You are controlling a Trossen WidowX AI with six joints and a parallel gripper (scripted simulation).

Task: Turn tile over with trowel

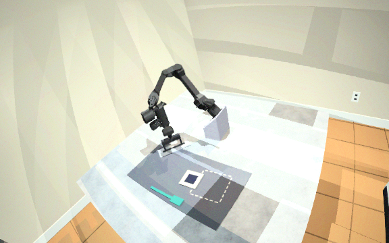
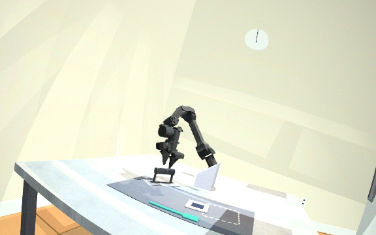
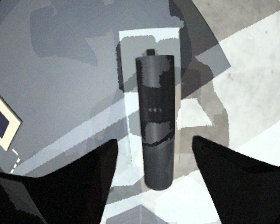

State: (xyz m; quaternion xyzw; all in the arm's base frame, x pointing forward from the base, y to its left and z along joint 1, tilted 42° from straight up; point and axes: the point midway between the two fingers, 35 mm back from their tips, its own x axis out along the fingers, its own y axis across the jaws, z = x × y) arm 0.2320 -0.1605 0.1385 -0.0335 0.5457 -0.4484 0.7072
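The grey mat lies 180 mm to the left of my gripper tip, 170 mm ahead of it and 120 mm below it. The rest, counted from my gripper tip: white tile: 240 mm to the left, 170 mm ahead, 90 mm below; then teal trowel: 310 mm ahead, 200 mm to the left, 90 mm below.
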